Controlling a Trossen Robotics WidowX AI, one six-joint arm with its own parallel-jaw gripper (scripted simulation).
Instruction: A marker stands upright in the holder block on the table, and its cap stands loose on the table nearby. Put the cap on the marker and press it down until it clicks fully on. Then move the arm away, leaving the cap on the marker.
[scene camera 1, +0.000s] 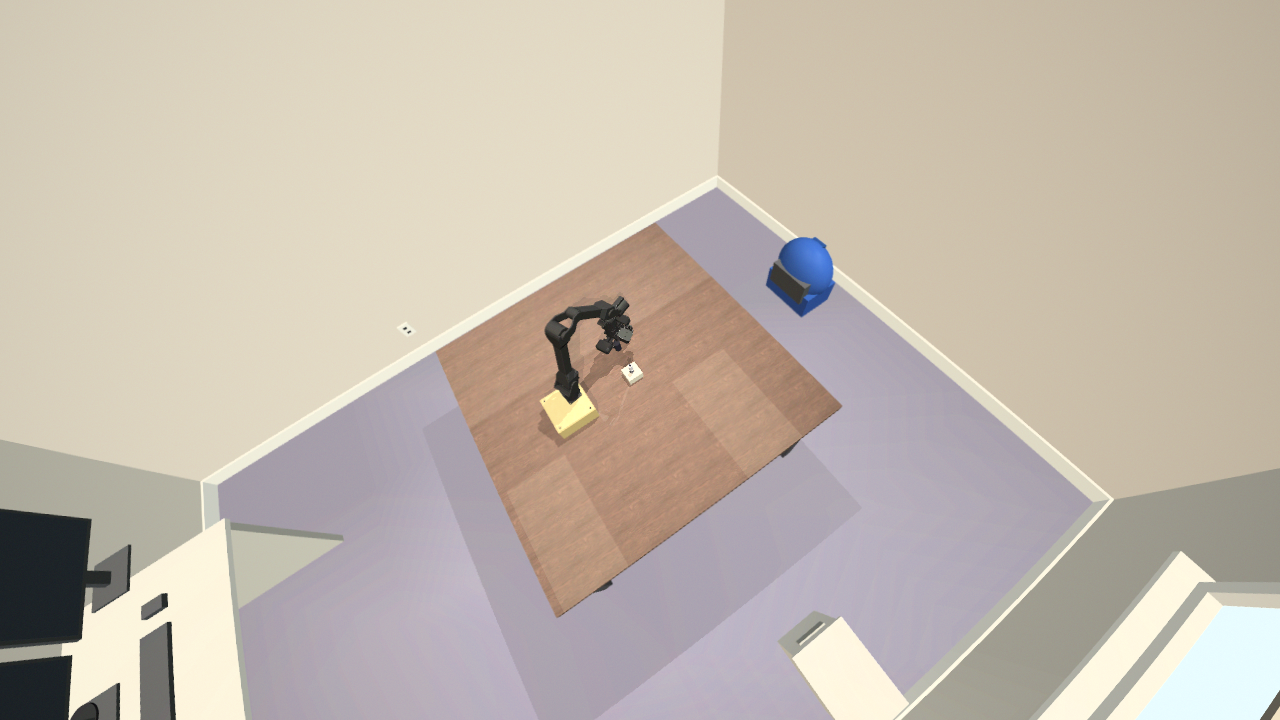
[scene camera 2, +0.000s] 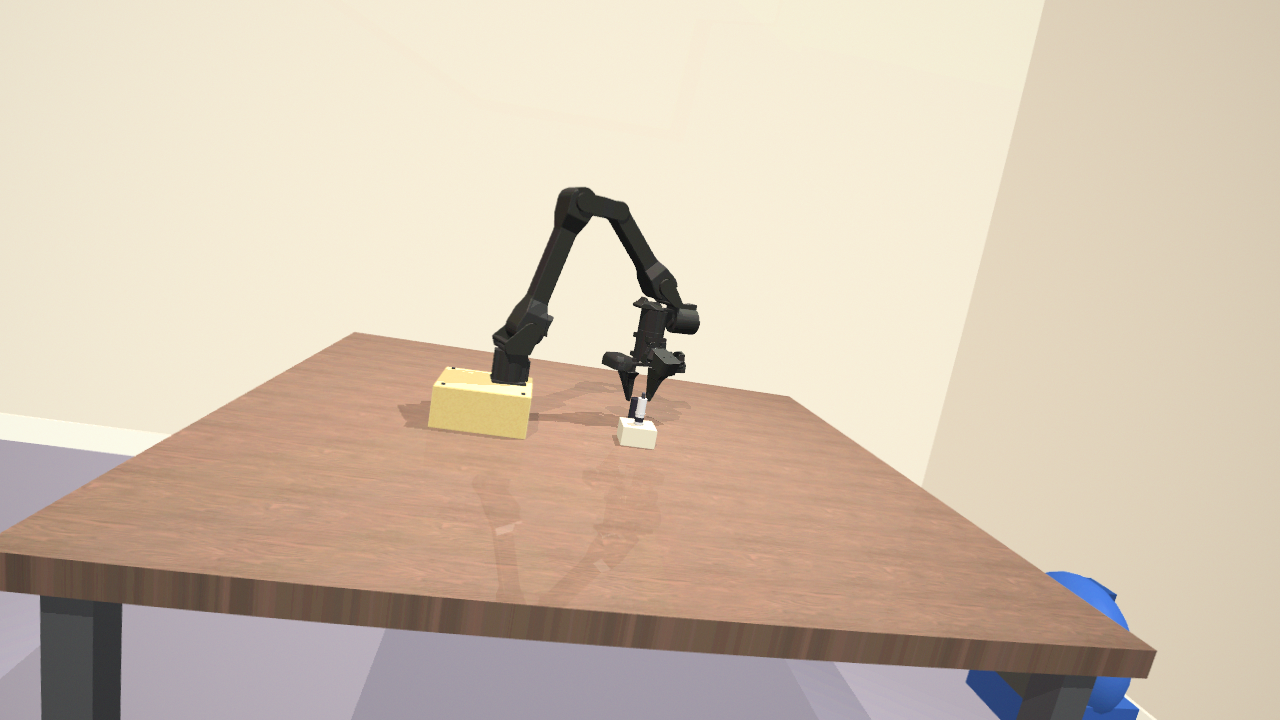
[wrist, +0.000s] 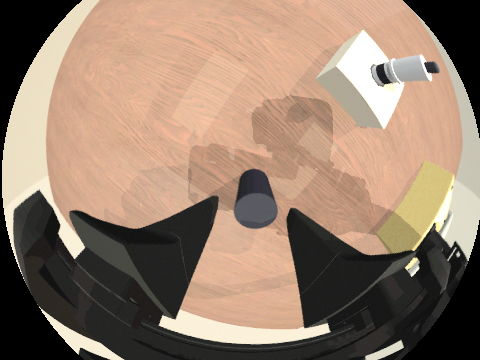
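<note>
Dark cap (wrist: 255, 207) visible. Holder block (scene camera 2: 631, 437) visible, also in the wrist view (wrist: 331, 78). My gripper (scene camera 2: 638, 400) visible, also in scene camera 1 (scene camera 1: 616, 343) and in the wrist view (wrist: 254, 208).
</note>
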